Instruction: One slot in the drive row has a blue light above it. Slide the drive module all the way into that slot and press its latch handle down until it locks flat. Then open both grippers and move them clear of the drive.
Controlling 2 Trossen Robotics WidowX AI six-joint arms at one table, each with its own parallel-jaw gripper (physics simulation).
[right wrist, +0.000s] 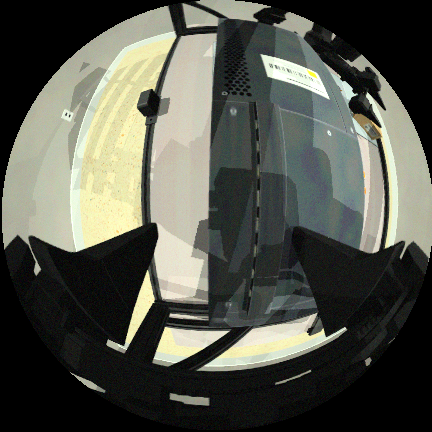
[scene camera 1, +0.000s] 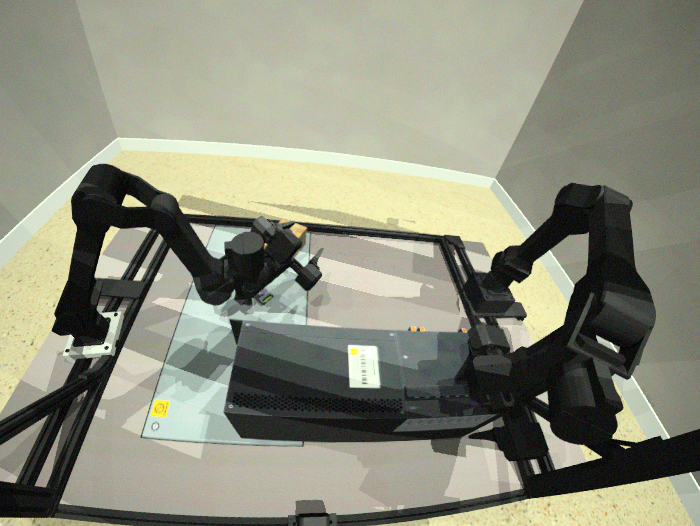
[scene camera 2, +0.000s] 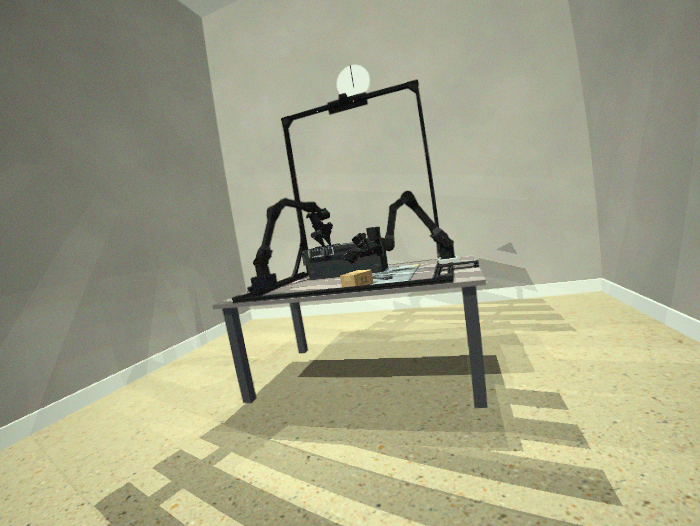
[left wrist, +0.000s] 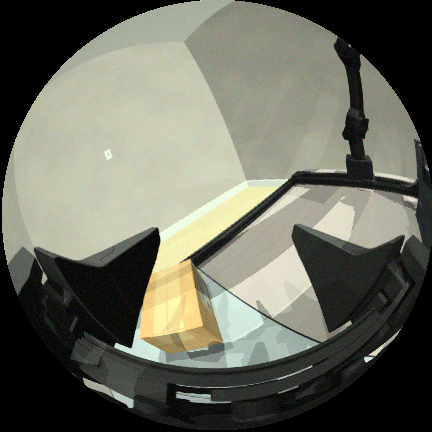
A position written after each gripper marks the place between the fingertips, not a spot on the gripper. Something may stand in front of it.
The right gripper [scene camera 1: 463, 407] is open, holding nothing. Also in view: the left gripper [scene camera 1: 308, 235] and a cardboard box [left wrist: 177, 315].
The left gripper shows as well in the right wrist view [right wrist: 382, 117] and in the left wrist view [left wrist: 228, 232]. The right gripper shows as well in the right wrist view [right wrist: 227, 231].
